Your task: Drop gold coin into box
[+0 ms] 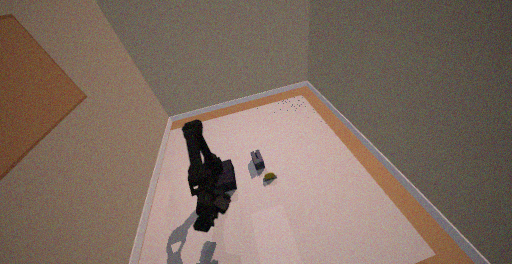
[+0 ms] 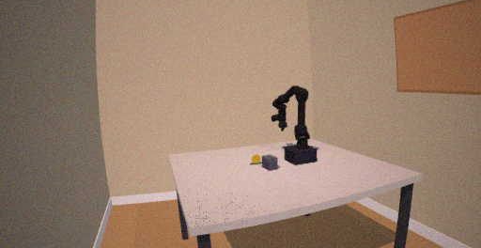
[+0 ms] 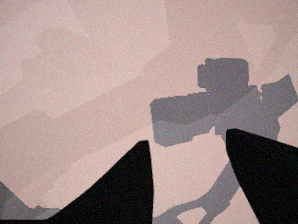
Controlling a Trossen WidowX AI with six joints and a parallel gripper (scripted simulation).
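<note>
Right now the gold coin is 28 cm ahead of my gripper tip, 25 cm to the left of it and 14 cm below it.
</note>
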